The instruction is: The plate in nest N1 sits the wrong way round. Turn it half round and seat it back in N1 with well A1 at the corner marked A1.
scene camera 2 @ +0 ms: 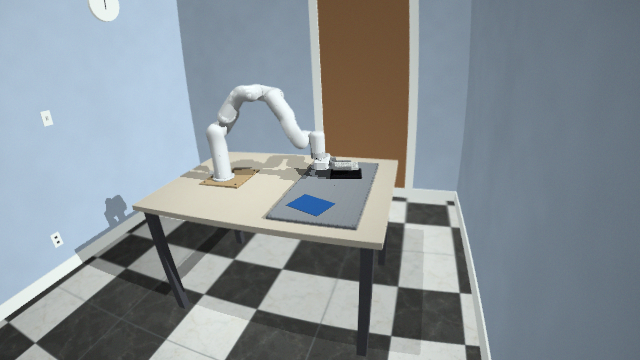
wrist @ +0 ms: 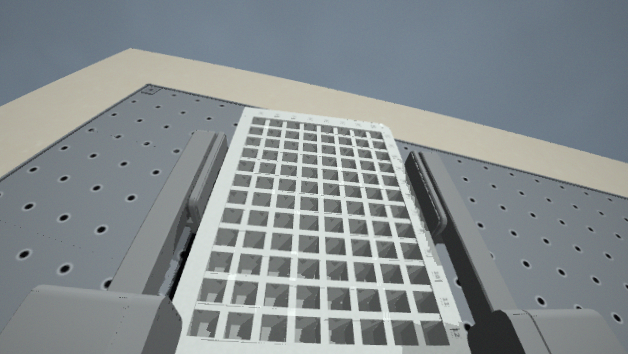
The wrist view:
my gripper: 318,155
white well plate: 313,230
